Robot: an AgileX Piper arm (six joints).
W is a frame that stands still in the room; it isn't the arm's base.
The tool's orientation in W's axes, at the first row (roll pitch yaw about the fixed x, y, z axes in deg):
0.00, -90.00, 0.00
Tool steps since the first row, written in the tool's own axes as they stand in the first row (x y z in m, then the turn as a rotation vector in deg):
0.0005, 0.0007, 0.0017, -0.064, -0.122, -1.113
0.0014, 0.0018, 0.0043, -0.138, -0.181, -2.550
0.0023, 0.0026, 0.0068, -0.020, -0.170, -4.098
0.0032, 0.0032, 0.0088, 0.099, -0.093, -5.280
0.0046, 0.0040, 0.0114, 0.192, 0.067, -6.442
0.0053, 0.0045, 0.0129, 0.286, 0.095, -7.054
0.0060, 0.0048, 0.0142, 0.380, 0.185, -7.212
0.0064, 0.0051, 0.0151, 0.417, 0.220, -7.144
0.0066, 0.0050, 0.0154, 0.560, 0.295, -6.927
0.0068, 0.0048, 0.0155, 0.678, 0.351, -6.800
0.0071, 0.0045, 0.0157, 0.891, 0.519, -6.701
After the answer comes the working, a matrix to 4 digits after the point.
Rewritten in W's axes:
-0.0017, 0.0007, 0.0005, 1.113, -0.122, -0.064
-0.0043, 0.0018, 0.0014, 2.550, -0.181, -0.138
-0.0068, 0.0026, 0.0023, 4.098, -0.170, -0.020
-0.0088, 0.0032, 0.0032, 5.280, -0.093, 0.099
-0.0114, 0.0040, 0.0046, 6.442, 0.067, 0.192
-0.0129, 0.0045, 0.0053, 7.054, 0.095, 0.286
-0.0142, 0.0048, 0.0060, 7.212, 0.185, 0.380
-0.0151, 0.0051, 0.0064, 7.144, 0.220, 0.417
-0.0154, 0.0050, 0.0066, 6.927, 0.295, 0.560
-0.0155, 0.0048, 0.0068, 6.800, 0.351, 0.678
-0.0157, 0.0045, 0.0071, 6.701, 0.519, 0.891

The tool's axes in the first row as the columns of a matrix, in W's axes (rounded; the answer above uses it unrounded):
0.0000, 0.0000, -1.0000
0.0000, 1.0000, 0.0000
1.0000, 0.0000, 0.0000

